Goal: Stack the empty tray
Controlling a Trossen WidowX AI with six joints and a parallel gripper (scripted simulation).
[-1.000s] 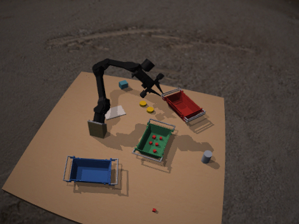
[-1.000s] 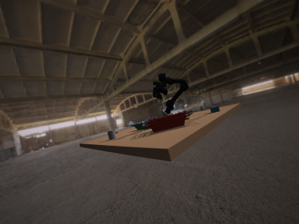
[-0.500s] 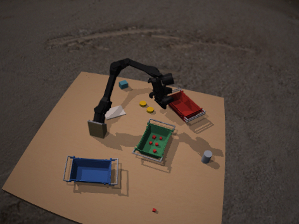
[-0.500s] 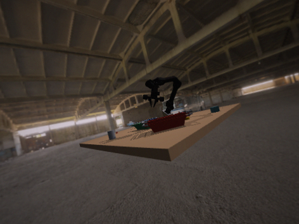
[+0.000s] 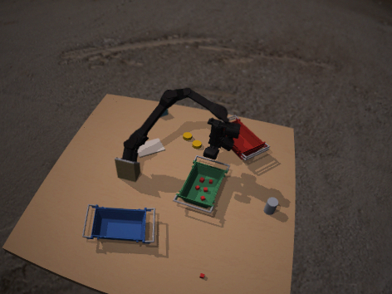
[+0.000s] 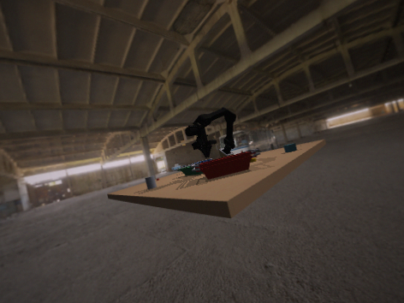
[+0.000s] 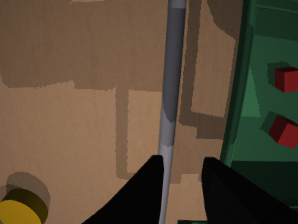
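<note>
Now: gripper tip 30 cm past the blue tray, 49 cm to the left of it and 5 cm above it. Round my gripper tip: grey cylinder (33 cm ahead, 18 cm to the right, 6 cm below); teal block (39 cm behind, 37 cm to the left, 7 cm below); white sheet (36 cm behind, 5 cm to the left, 9 cm below).
</note>
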